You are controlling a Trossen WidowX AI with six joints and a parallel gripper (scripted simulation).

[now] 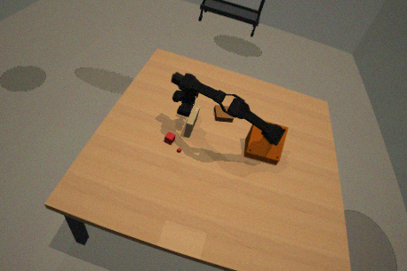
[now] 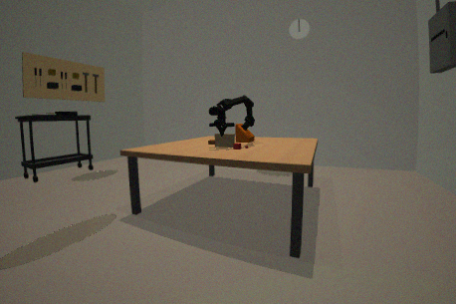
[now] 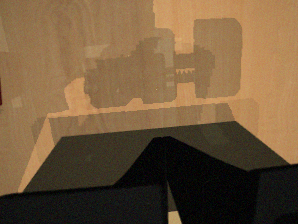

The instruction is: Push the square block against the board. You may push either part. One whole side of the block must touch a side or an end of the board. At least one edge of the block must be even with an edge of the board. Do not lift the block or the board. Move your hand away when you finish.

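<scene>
Now: the pale wooden board 40 mm behind my gripper tip and 30 mm below it. The rest, counted from my gripper tip: brown square block 170 mm behind, 190 mm to the right, 70 mm below.
</scene>
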